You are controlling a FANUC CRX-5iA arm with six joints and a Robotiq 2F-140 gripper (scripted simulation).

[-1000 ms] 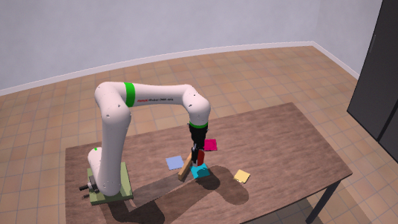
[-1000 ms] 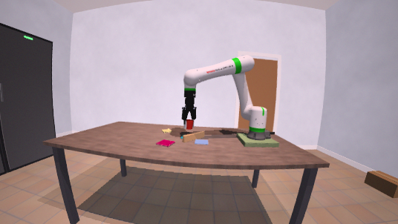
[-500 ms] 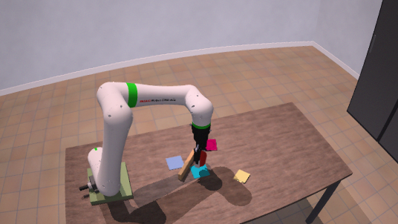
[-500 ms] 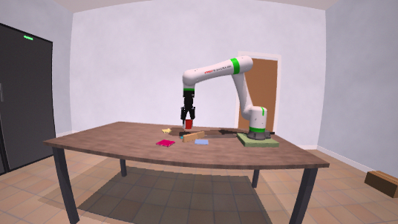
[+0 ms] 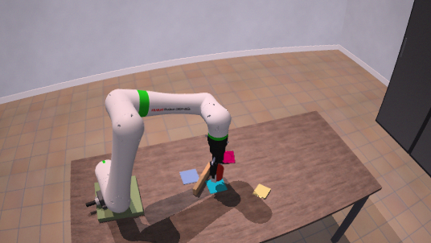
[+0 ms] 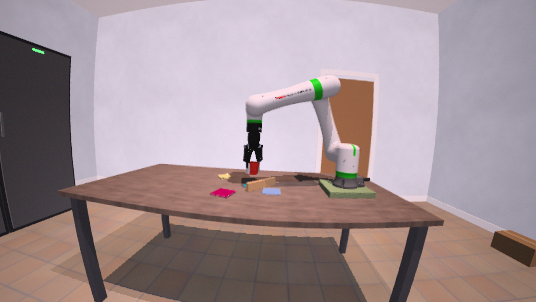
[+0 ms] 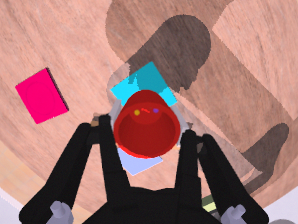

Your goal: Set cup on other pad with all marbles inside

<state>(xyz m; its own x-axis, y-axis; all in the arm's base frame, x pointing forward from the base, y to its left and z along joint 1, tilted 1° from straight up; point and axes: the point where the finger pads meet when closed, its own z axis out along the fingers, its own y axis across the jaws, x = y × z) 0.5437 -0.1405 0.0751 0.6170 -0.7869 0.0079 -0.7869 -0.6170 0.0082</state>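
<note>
Right now the cyan pad is 110 mm below my hand. Also, from my hand: wooden rail 90 mm below, 60 mm to the left, 50 mm behind; then red cup 20 mm below.
</note>
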